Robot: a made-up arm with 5 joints.
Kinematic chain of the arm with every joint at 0, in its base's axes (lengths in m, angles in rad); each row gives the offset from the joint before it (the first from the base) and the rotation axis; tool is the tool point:
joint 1: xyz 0 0 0.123 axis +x
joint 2: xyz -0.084 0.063 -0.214 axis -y
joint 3: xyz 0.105 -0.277 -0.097 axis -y
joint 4: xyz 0 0.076 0.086 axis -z
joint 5: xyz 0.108 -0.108 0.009 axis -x
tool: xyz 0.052 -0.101 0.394
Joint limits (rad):
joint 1: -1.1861..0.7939
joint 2: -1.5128..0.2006
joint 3: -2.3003..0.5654
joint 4: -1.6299..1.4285
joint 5: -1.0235..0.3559
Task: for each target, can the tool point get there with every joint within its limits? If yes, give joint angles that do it. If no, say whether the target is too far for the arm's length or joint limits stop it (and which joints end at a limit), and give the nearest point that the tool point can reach.
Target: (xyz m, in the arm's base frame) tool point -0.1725 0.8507 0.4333
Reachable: no: joint limits stop it (at a limit: joint 1, joint 2, joint 3) | nearest point -0.0321 0.2288 0.2737 | short by 0.657 m
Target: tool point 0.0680 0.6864 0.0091
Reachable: no: joint limits stop it (at a limit: joint 1, joint 2, joint 4, joint 5) | nearest point 0.1995 0.5364 -0.3327 | short by 0.396 m
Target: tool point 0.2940 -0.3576 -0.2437
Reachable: yes | joints 0.4442 -1.1321 -0.3545 0.8286 -0.3332
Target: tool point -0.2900 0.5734 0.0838
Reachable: no: joint limits stop it (at a limit: joint 1, joint 2, joint 3, joint 4) | nearest point -0.1325 0.2129 0.1707 | short by 0.403 m
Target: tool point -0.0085 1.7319 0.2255
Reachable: no: too far | nearest point -0.0302 0.6700 -0.4650 | short by 1.267 m
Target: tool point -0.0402 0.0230 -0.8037
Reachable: yes | joints 0.6218 -1.1436 -1.1447 -0.2343 -0.6708
